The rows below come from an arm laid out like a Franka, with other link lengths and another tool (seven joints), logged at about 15 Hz.
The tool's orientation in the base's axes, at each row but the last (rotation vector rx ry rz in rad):
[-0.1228 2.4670 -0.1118]
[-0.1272 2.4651 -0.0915]
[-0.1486 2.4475 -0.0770]
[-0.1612 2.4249 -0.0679]
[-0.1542 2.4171 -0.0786]
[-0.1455 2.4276 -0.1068]
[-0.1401 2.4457 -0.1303]
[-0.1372 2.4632 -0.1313]
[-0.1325 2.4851 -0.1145]
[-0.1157 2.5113 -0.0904]
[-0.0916 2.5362 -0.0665]
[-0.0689 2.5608 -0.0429]
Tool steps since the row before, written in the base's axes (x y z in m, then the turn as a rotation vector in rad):
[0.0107 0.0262 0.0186 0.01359 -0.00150 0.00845]
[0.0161 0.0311 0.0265 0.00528 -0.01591 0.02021]
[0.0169 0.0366 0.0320 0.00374 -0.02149 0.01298]
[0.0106 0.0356 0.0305 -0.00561 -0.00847 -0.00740]
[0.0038 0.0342 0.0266 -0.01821 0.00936 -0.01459]
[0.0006 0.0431 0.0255 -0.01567 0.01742 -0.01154]
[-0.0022 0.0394 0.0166 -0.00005 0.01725 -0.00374]
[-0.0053 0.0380 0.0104 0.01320 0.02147 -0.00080]
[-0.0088 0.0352 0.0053 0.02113 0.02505 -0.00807]
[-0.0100 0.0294 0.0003 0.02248 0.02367 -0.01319]
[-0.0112 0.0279 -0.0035 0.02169 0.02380 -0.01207]
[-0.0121 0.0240 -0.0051 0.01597 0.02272 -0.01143]
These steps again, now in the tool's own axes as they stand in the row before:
[-0.0228 0.0233 -0.0092 -0.01562 -0.00325 0.00194]
[-0.0325 0.0272 -0.0117 -0.01476 -0.01814 -0.01194]
[-0.0378 0.0318 -0.0145 -0.00832 -0.02286 -0.00725]
[-0.0325 0.0314 -0.0164 0.01014 -0.00716 0.00198]
[-0.0247 0.0309 -0.0180 0.02186 0.01235 -0.00120]
[-0.0226 0.0397 -0.0206 0.01691 0.01979 -0.00216]
[-0.0140 0.0370 -0.0164 0.00006 0.01755 0.00184]
[-0.0073 0.0366 -0.0137 -0.01260 0.02048 0.00759]
[-0.0006 0.0349 -0.0113 -0.01496 0.02433 0.01799]
[0.0048 0.0298 -0.0072 -0.01292 0.02334 0.02297]
[0.0089 0.0286 -0.0042 -0.01292 0.02343 0.02160]
[0.0115 0.0247 -0.0028 -0.00842 0.02256 0.01795]

